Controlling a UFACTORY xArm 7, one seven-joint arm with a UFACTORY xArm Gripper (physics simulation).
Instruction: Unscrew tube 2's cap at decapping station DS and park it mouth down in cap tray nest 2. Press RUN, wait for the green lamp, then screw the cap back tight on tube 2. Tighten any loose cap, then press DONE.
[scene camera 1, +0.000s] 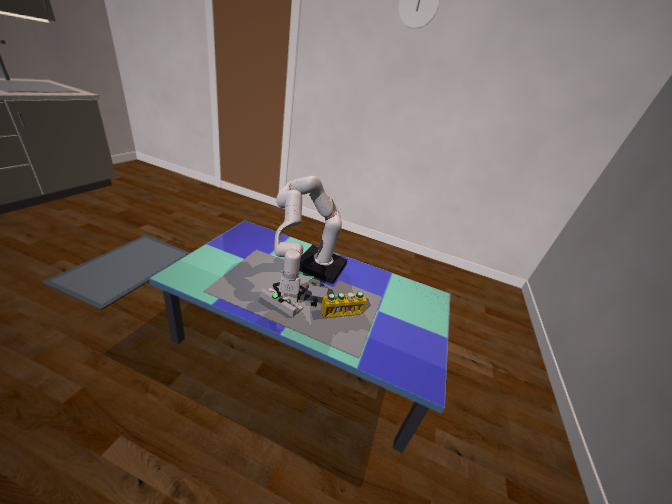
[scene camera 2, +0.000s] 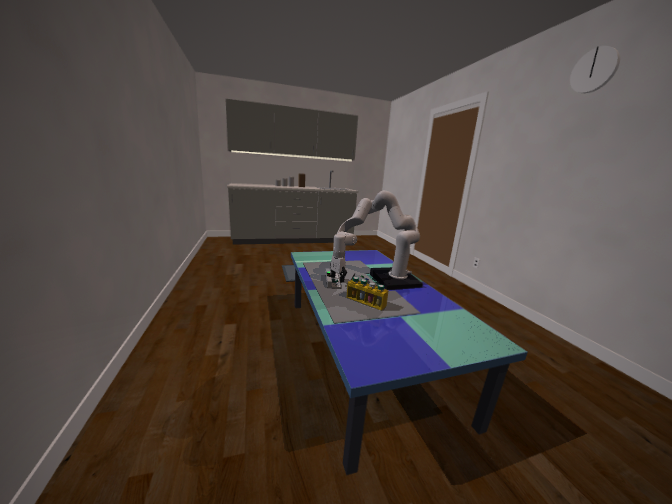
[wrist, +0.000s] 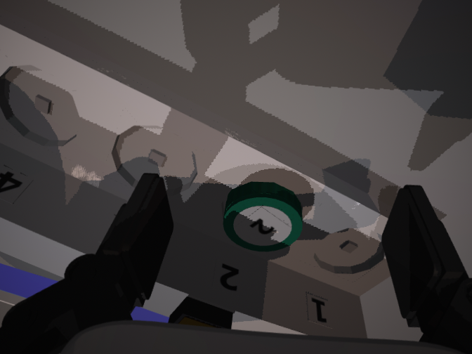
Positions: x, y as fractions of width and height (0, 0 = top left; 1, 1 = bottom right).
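Through scene camera 1 I see a grey mat (scene camera 1: 0.36, 0.57). Scene camera 2 gives me the mat (scene camera 2: 0.51, 0.61) too. And in the wrist view there is my gripper (wrist: 0.59, 0.58), together with that same grey mat (wrist: 0.79, 0.28).
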